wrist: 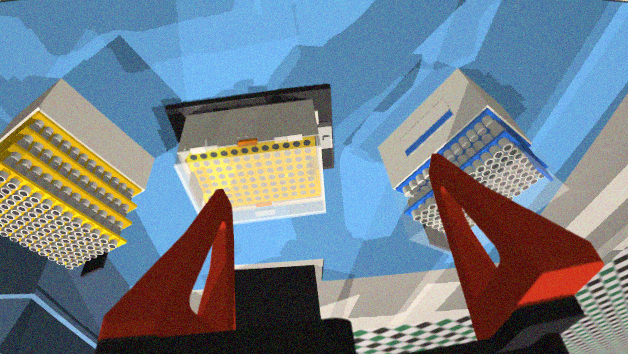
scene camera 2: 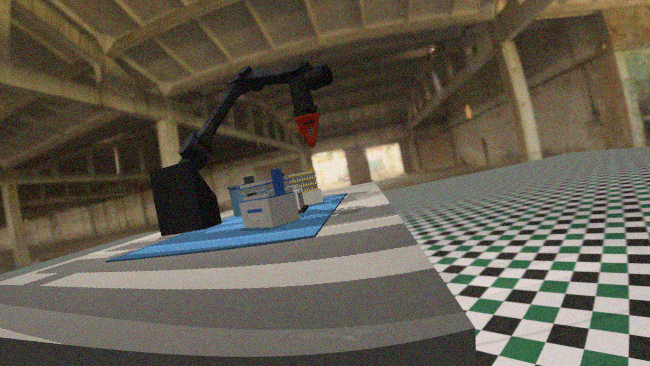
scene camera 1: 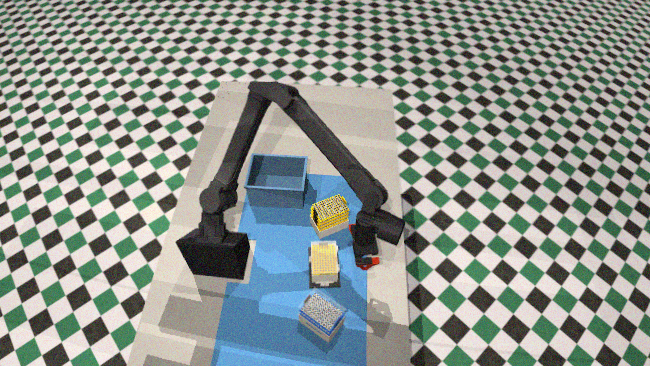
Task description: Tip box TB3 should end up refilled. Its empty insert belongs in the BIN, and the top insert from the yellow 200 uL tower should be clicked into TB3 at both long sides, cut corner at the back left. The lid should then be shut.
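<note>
The tip box in the black holder, taken as TB3 (scene camera 1: 324, 262) (wrist: 255, 175), has a yellow insert with no tips visible under a clear lid. The lid lies over the top and looks shut. The yellow tower (scene camera 1: 330, 214) (scene camera 2: 304, 180) (wrist: 70, 192) stands beside it, with several stacked inserts full of tips. The BIN (scene camera 1: 275, 198) (wrist: 17, 296) shows no insert inside in scene camera 1. My gripper (scene camera 1: 362, 247) (scene camera 2: 312, 144) (wrist: 327, 180) is open and empty, high above the mat's edge to the right of TB3 in scene camera 1. Whether the insert is clicked in cannot be told.
A blue-layered tip tower (scene camera 1: 322, 315) (scene camera 2: 270, 211) (wrist: 475, 160) with clear parts around it stands on TB3's other side. The black holder (wrist: 322, 95) surrounds TB3's base. The blue mat (scene camera 1: 285, 240) (scene camera 2: 215, 243) lies under the boxes. The arm's black base (scene camera 1: 220, 257) (scene camera 2: 182, 200) stands at the mat's left side.
</note>
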